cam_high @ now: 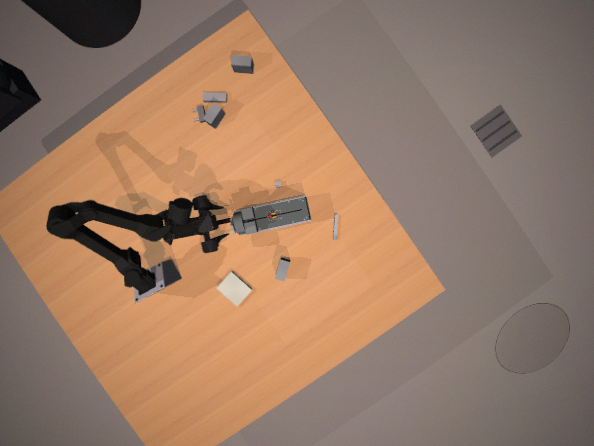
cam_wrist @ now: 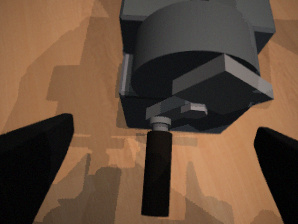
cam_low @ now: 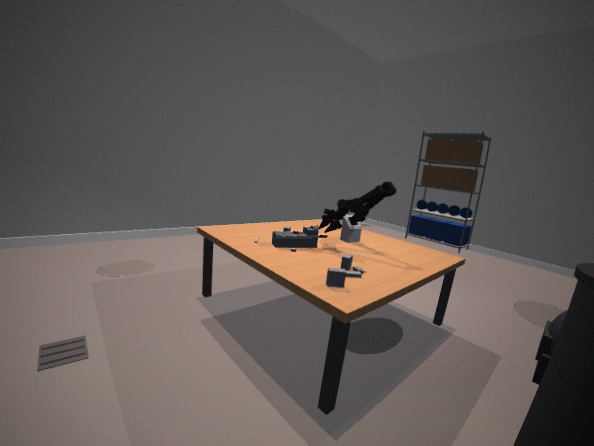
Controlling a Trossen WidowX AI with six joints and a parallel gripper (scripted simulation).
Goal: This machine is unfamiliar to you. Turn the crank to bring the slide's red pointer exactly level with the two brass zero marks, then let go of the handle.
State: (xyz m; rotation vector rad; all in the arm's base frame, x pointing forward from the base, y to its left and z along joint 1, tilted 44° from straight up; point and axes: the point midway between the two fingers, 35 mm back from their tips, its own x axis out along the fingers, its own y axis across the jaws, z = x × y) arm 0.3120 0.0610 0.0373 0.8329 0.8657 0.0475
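Right now the dark crank handle is 20 mm behind my gripper tip, 10 mm to the left of it and 40 mm below it. Round my gripper tip: red pointer 140 mm ahead, 60 mm to the right, 20 mm below; white square plate 110 mm behind, 230 mm to the right, 90 mm below; small grey cube 220 mm ahead, 30 mm to the left, 90 mm below.
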